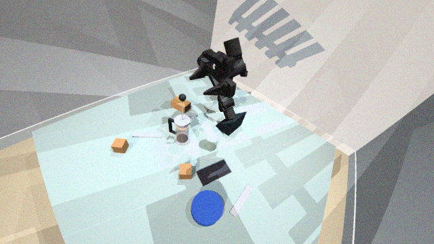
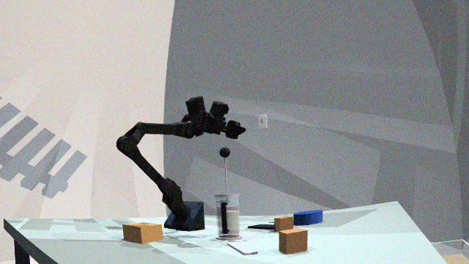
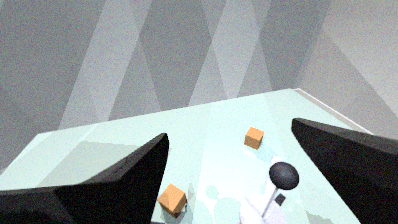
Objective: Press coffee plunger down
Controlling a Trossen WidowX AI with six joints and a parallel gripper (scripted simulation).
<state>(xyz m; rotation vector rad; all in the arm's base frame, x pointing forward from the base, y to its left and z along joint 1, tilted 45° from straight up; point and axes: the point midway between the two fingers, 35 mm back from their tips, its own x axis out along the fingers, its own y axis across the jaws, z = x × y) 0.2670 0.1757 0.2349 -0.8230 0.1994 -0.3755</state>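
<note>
The coffee press lies 230 mm below my gripper tip and 90 mm to the right of it. The rest, counted from my gripper tip: dark slab: 360 mm below, 170 mm to the left, 30 mm ahead; blue disc: 340 mm below, 250 mm to the left, 170 mm ahead; grey cup: 320 mm below, 70 mm to the left, 70 mm behind.
</note>
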